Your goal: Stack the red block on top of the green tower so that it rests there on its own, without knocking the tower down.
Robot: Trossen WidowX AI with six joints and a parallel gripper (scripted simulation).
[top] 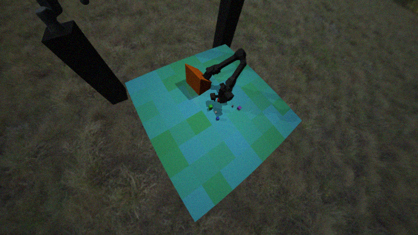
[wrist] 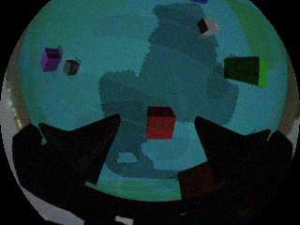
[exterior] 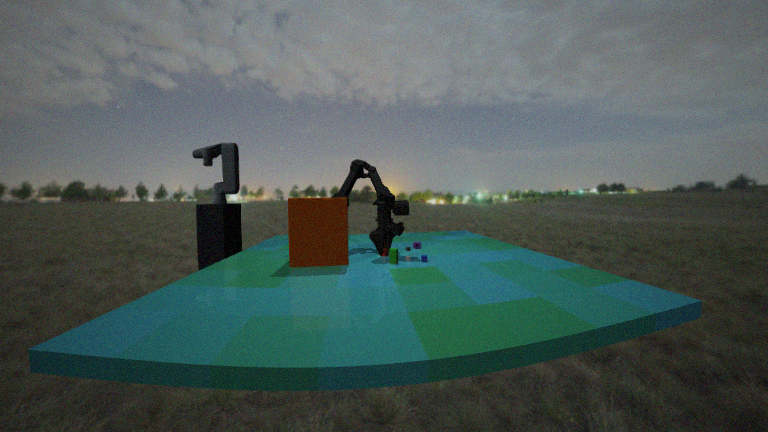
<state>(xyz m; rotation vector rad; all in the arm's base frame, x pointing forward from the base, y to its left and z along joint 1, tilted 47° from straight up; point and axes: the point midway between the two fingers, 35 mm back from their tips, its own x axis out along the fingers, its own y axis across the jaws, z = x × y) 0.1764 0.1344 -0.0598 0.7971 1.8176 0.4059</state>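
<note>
Now: the red block right at my gripper tip. Round my gripper tip: yellow block (1 cm behind, 12 cm to the left, 1 cm above); blue block (15 cm ahead, 11 cm to the right); small pale block (9 cm ahead, 9 cm to the right).
</note>
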